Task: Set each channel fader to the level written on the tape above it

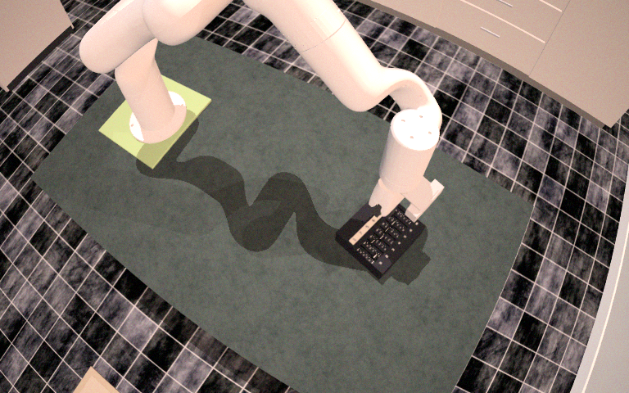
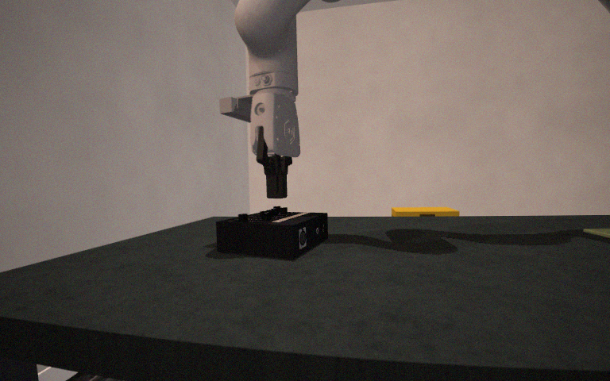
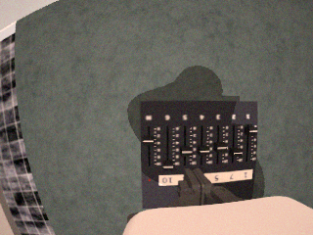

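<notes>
Right now the master fader is 5 cm ahead of my hand, 3 cm to the left of it and 5 cm below it.
</notes>
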